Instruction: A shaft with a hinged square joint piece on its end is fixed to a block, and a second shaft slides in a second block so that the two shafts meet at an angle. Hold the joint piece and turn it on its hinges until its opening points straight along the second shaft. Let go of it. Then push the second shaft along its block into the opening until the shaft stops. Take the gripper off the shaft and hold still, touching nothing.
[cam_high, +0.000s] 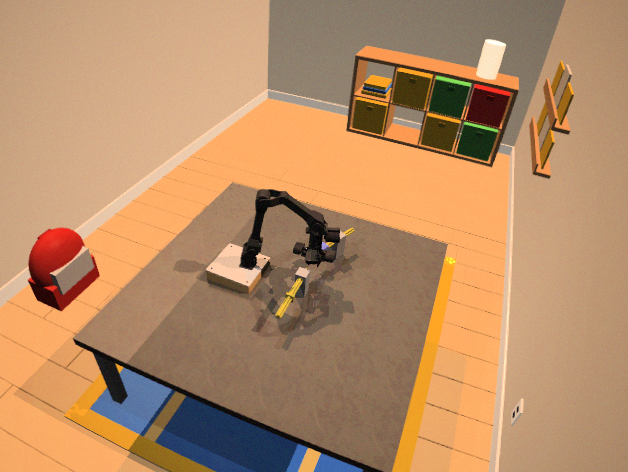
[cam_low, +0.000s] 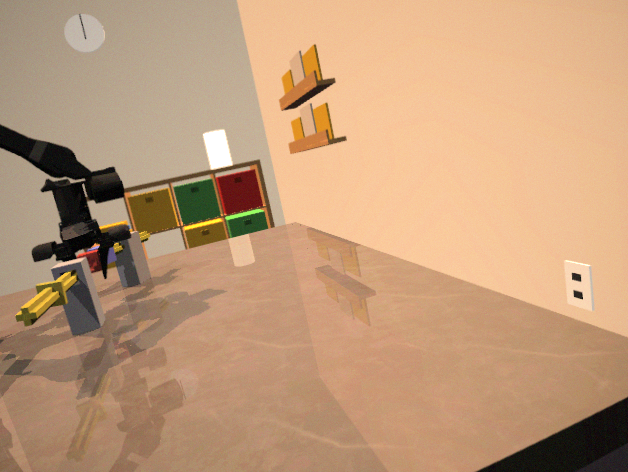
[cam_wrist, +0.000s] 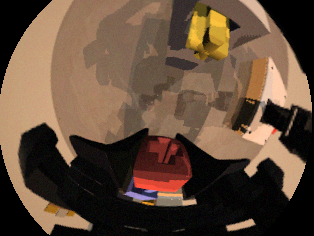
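Right now the red square joint piece is 1 cm to the left of my gripper tip and 4 cm above it.
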